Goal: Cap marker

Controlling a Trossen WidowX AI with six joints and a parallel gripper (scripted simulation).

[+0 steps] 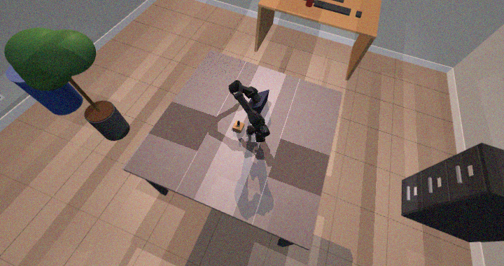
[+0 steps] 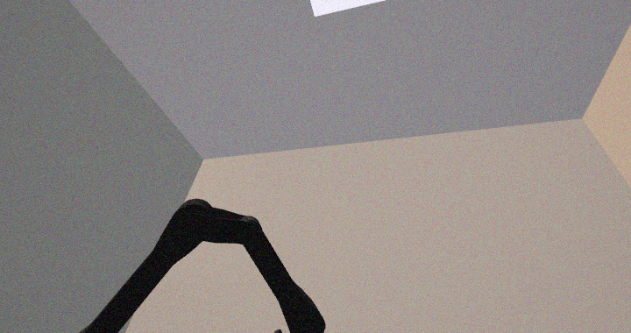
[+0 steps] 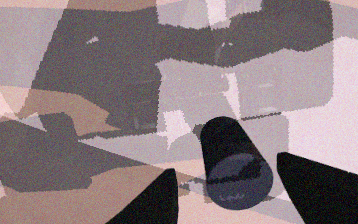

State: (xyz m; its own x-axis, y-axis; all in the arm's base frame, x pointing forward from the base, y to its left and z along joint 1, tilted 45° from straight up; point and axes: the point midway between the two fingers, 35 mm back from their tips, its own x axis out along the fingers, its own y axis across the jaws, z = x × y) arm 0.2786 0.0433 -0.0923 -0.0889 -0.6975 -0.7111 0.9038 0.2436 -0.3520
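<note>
Now: the marker cap 1 cm below my gripper tip.
</note>
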